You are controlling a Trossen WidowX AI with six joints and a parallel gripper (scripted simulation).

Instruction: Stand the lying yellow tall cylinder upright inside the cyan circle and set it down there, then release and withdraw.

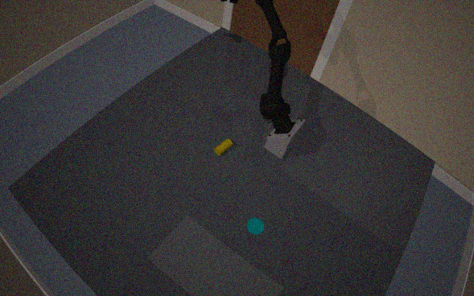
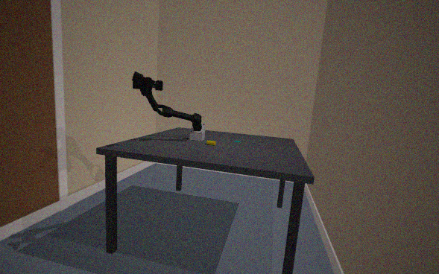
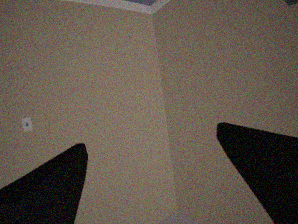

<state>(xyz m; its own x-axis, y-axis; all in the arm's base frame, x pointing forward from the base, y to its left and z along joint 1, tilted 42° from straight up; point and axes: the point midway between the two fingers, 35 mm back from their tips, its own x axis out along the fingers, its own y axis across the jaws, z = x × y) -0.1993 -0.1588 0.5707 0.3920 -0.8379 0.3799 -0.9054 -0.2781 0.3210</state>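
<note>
The yellow tall cylinder lies 38 cm below my gripper tip, 37 cm to the left of it and 36 cm ahead of it. Also, from my gripper tip: cyan circle: 62 cm to the left, 55 cm ahead, 40 cm below.
</note>
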